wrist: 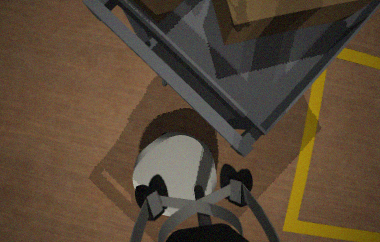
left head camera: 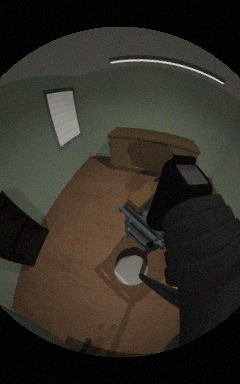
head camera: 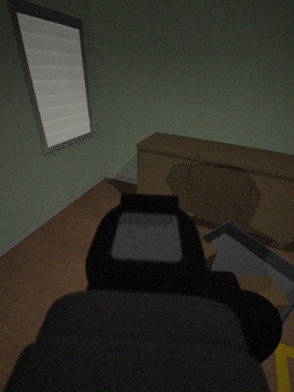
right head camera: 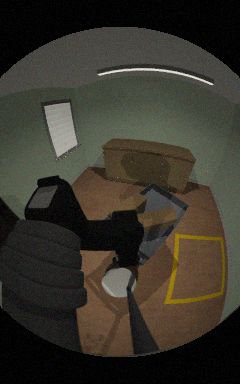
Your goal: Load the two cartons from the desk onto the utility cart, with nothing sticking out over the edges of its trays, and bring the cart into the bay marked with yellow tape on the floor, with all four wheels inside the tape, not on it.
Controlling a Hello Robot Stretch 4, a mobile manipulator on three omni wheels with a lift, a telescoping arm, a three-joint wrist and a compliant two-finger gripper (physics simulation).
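Seen in the pictures: gripper, between the fingertips: (wrist: 193, 183) (left head camera: 157, 243); robot's base, origin of its link: (wrist: 176, 169) (left head camera: 130, 269) (right head camera: 119, 281).
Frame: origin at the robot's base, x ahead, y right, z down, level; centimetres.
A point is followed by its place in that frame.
Note:
My gripper (wrist: 193, 183) @(x 16.6, y 8.8, z -103.7 cm) is open and empty, its fingers apart over the white round base, just short of the cart's near end. The grey utility cart (head camera: 240, 257) @(x 71.4, y 47.9, z -76.6 cm) (right head camera: 172, 200) @(x 68.1, y 61.8, z -77.3 cm) (wrist: 260, 100) @(x 25.8, y 26.6, z -76.6 cm) stands at an angle, its handle bar (wrist: 172, 80) @(x 32.0, y 7.8, z -83.6 cm) toward me. One brown carton (head camera: 262, 285) @(x 49.4, y 44.9, z -87.6 cm) (right head camera: 160, 218) @(x 44.6, y 37.3, z -87.6 cm) (wrist: 280, 10) @(x 41.3, y 29.8, z -87.6 cm) lies in the top tray. The other carton (left head camera: 142, 195) @(x 57.3, y 11.9, z -87.6 cm) (right head camera: 134, 203) @(x 61.3, y 20.3, z -87.6 cm) is partly hidden by my arm; its far overhang cannot be judged. The yellow tape bay (head camera: 284, 370) @(x 42.9, y 94.9, z 2.7 cm) (right head camera: 200, 237) @(x 37.7, y 145.5, z 2.7 cm) (wrist: 302, 165) @(x -10.8, y 72.3, z 2.7 cm) is right of the cart. The cart's wheels are hidden.
A long brown cabinet (head camera: 215, 195) @(x 175.2, y 69.2, z -47.7 cm) (left head camera: 150, 152) @(x 178.3, y 61.9, z -57.8 cm) (right head camera: 150, 167) @(x 173.5, y 73.5, z -51.2 cm) stands by the far wall, beyond the cart. Dark furniture (left head camera: 20, 235) @(x 33.8, y -177.3, z -31.0 cm) stands at the left wall. The white round base (left head camera: 131, 270) @(x -0.7, y 0.3, z -18.7 cm) (right head camera: 119, 282) @(x -0.4, y 1.0, z -18.7 cm) (wrist: 170, 160) @(x 8.0, y -0.8, z -18.7 cm) is close to the cart's handle end. My arm blocks much of the head views.

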